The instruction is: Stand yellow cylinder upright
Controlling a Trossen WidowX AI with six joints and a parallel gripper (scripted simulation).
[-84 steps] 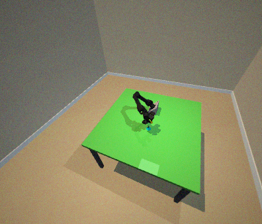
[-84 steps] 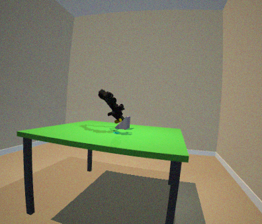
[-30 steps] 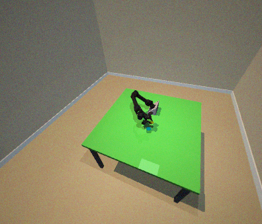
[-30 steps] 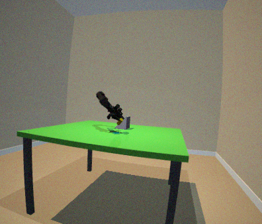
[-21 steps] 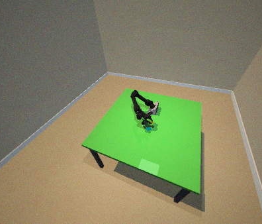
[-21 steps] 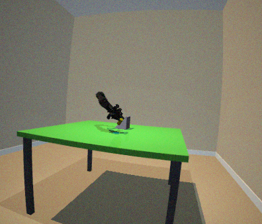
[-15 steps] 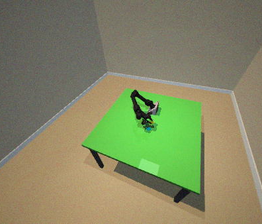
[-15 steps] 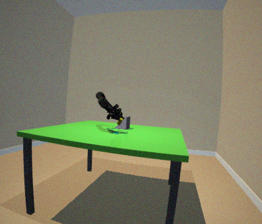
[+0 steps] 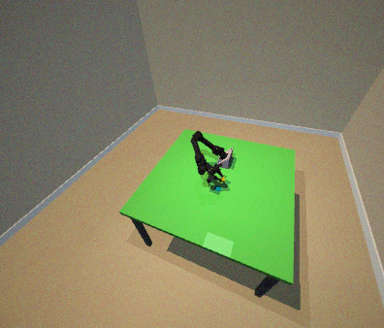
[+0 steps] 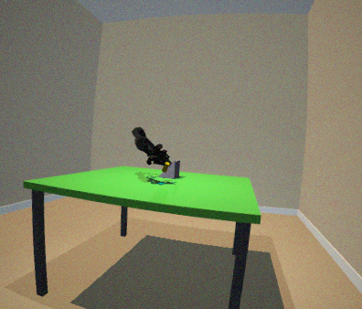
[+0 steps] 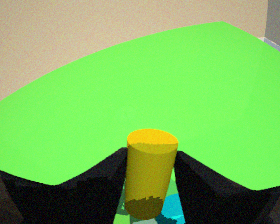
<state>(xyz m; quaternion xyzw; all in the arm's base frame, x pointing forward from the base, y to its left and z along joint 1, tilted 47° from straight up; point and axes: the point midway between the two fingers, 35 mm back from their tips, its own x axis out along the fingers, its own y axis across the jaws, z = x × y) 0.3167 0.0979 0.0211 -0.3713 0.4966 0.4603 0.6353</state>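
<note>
My gripper tip is 1 cm short of the cyan circle, 3 cm to the left of it and 13 cm above it. The rest, counted from my gripper tip: yellow tall cylinder 1 cm behind, 1 cm to the right, 2 cm below.
</note>
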